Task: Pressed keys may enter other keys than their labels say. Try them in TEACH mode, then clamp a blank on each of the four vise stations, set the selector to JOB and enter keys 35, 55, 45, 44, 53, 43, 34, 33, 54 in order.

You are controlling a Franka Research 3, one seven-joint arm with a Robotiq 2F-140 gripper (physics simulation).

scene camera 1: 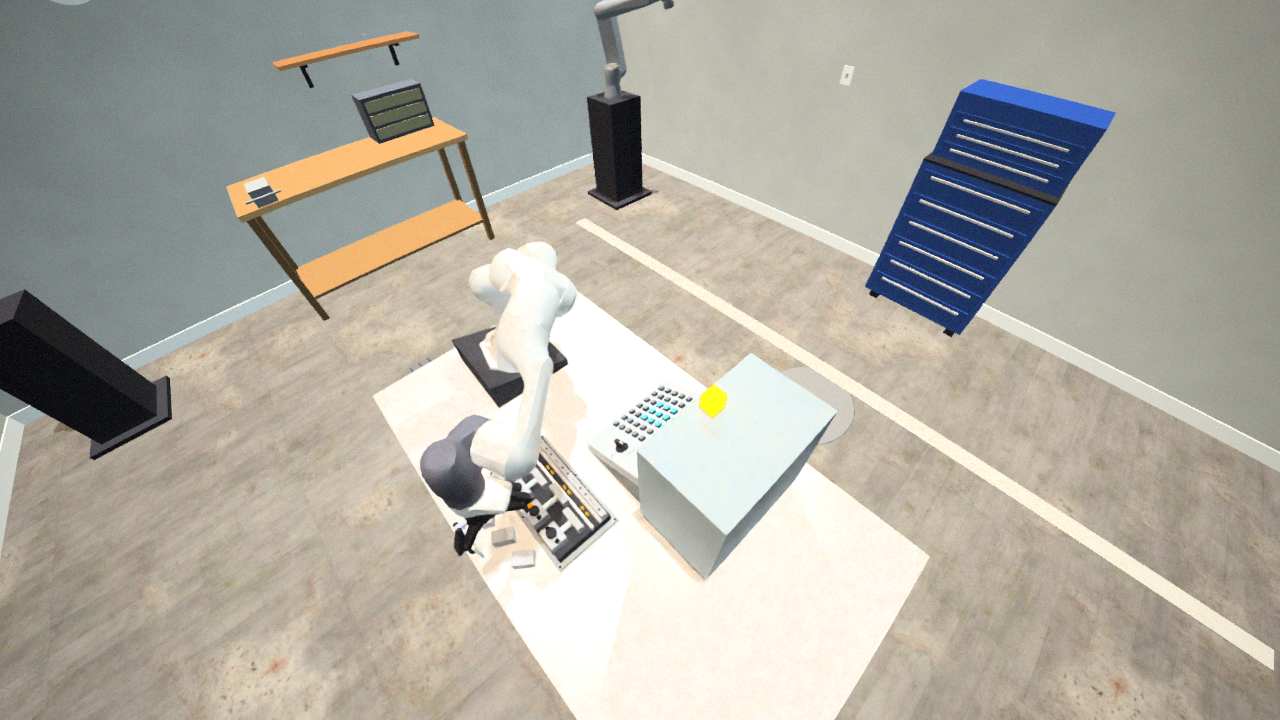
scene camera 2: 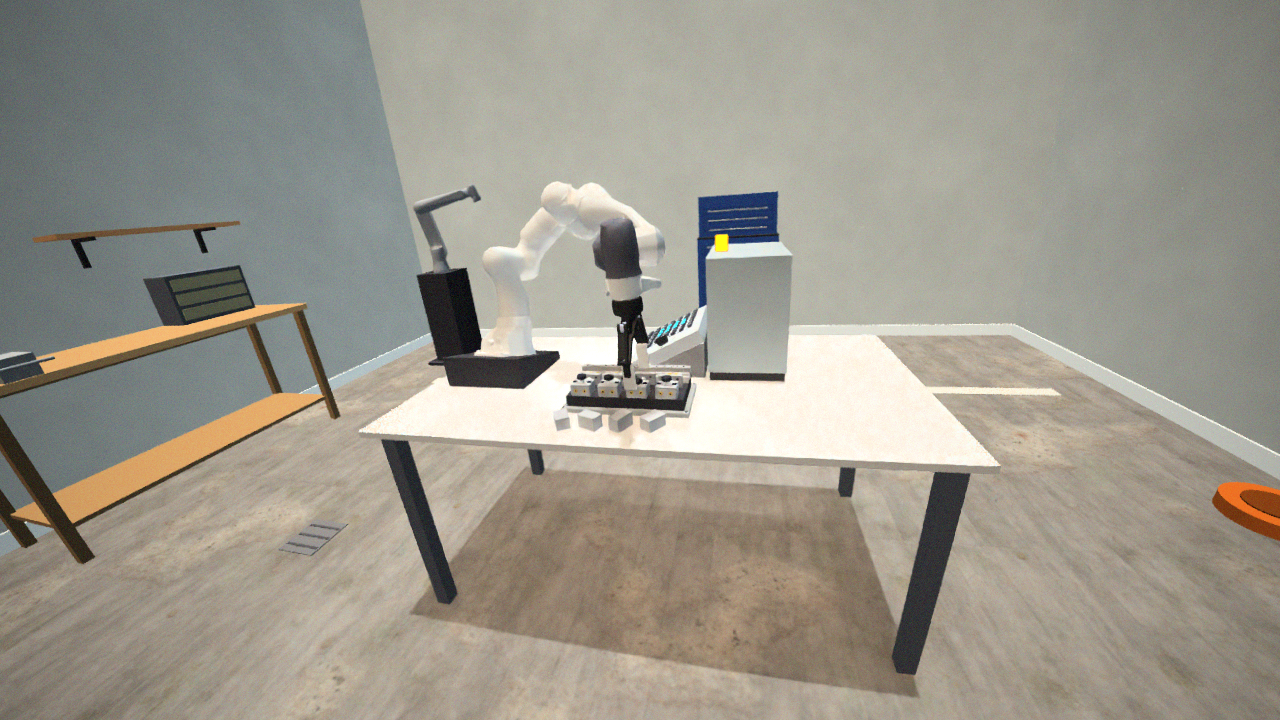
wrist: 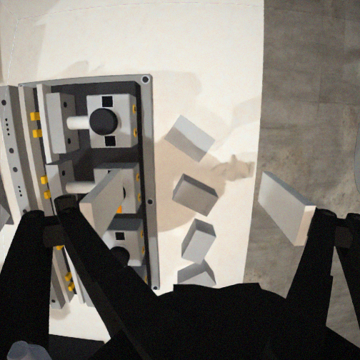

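My gripper [scene camera 1: 492,528] [scene camera 2: 631,368] [wrist: 192,185] is open and empty, above the blanks. In the wrist view its left fingertip overlaps the second vise and its right one the floor past the table edge. Four grey blanks [scene camera 2: 619,420] [wrist: 195,194] lie in a loose row beside the vise fixture [scene camera 1: 588,542] [scene camera 2: 629,402] [wrist: 148,150]. Two vises with black knobs, the end one [wrist: 103,121] and a lower one [wrist: 119,256], hold no visible blank; the fingers partly hide the others. The keypad [scene camera 1: 657,411] [scene camera 2: 675,326] has several cyan keys. The selector knob [scene camera 1: 620,445] [scene camera 2: 661,340] is too small to read.
A tall grey cabinet [scene camera 1: 742,429] [scene camera 2: 750,313] stands beside the keypad, with a yellow cube [scene camera 1: 713,401] [scene camera 2: 721,242] at its top. The arm's black base [scene camera 2: 501,368] is at the table's left. The front edge of the table [scene camera 2: 733,458] runs close to the blanks.
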